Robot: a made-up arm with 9 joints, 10 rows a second.
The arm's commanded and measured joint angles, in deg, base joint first. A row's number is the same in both.
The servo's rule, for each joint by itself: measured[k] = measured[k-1] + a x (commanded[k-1-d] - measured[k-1]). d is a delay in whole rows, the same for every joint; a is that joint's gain. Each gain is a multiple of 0.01, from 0.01 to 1. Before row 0 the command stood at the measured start. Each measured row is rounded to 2 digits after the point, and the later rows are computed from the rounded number. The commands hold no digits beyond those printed.
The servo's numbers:
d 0
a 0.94 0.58 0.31 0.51 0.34 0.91 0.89 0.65 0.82
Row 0, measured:
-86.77 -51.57 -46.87 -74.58 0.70 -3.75 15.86 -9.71 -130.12
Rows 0 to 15, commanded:
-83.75 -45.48 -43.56 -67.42 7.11 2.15 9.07 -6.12 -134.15
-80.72 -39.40 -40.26 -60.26 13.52 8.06 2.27 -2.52 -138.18
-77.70 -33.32 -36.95 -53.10 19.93 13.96 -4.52 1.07 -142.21
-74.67 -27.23 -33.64 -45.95 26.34 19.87 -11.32 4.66 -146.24
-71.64 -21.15 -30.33 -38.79 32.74 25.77 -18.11 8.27 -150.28
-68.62 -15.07 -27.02 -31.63 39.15 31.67 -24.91 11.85 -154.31
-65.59 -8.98 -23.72 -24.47 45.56 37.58 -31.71 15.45 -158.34
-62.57 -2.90 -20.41 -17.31 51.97 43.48 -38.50 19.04 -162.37
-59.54 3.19 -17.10 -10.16 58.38 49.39 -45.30 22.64 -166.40
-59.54 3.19 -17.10 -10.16 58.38 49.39 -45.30 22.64 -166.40
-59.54 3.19 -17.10 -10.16 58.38 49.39 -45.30 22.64 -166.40
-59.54 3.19 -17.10 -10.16 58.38 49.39 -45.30 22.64 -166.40
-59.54 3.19 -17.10 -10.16 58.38 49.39 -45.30 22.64 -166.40
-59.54 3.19 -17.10 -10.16 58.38 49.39 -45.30 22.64 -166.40
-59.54 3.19 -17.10 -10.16 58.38 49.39 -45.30 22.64 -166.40
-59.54 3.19 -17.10 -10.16 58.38 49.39 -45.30 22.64 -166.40
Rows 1 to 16, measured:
-83.93 -48.04 -45.84 -70.93 2.88 1.62 9.82 -7.38 -133.42
-80.91 -43.03 -44.11 -65.49 6.50 7.48 3.10 -4.22 -137.32
-77.89 -37.40 -41.89 -59.17 11.07 13.38 -3.68 -0.78 -141.33
-74.86 -31.50 -39.33 -52.43 16.26 19.29 -10.48 2.76 -145.36
-71.83 -25.50 -36.54 -45.47 21.86 25.19 -17.27 6.34 -149.39
-68.81 -19.45 -33.59 -38.41 27.74 31.09 -24.07 9.92 -153.42
-65.78 -13.38 -30.53 -31.30 33.80 37.00 -30.87 13.51 -157.45
-62.76 -7.30 -27.39 -24.17 39.98 42.90 -37.66 17.10 -161.48
-59.73 -1.22 -24.20 -17.02 46.24 48.81 -44.46 20.70 -165.51
-59.55 1.34 -22.00 -13.52 50.37 49.34 -45.21 21.96 -166.24
-59.54 2.41 -20.48 -11.81 53.09 49.39 -45.29 22.40 -166.37
-59.54 2.86 -19.43 -10.97 54.89 49.39 -45.30 22.56 -166.39
-59.54 3.05 -18.71 -10.56 56.08 49.39 -45.30 22.61 -166.40
-59.54 3.13 -18.21 -10.36 56.86 49.39 -45.30 22.63 -166.40
-59.54 3.16 -17.87 -10.26 57.38 49.39 -45.30 22.64 -166.40
-59.54 3.18 -17.63 -10.21 57.72 49.39 -45.30 22.64 -166.40

